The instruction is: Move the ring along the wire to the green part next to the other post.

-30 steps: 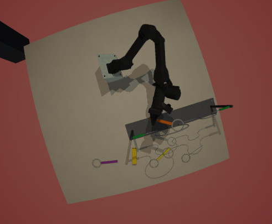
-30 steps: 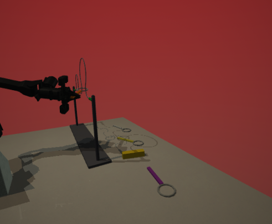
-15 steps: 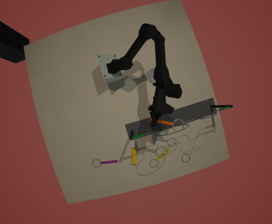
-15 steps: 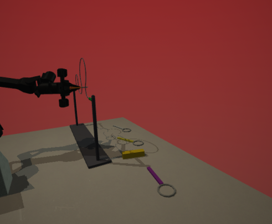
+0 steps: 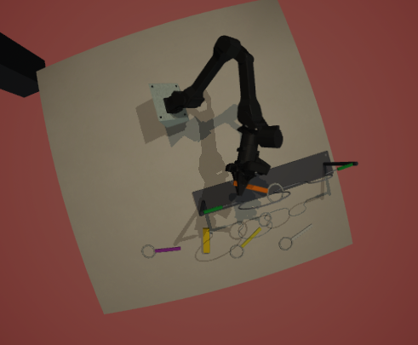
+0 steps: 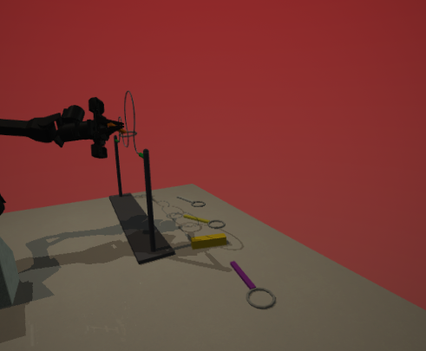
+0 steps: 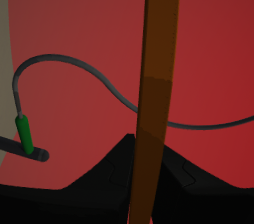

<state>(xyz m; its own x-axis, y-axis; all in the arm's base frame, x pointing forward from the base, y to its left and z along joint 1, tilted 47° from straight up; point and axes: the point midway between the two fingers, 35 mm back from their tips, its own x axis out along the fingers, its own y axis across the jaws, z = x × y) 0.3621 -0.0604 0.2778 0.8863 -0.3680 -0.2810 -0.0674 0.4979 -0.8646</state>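
Right now my gripper tip is 10 mm short of the orange-handled ring, 80 mm to the right of it and 30 mm above it. The rest, counted from my gripper tip: yellow-handled ring (280 mm ahead, 10 mm to the right, 380 mm below); then grey-handled ring (320 mm ahead, 220 mm to the left, 380 mm below); then yellow block (200 mm ahead, 170 mm to the right, 370 mm below).
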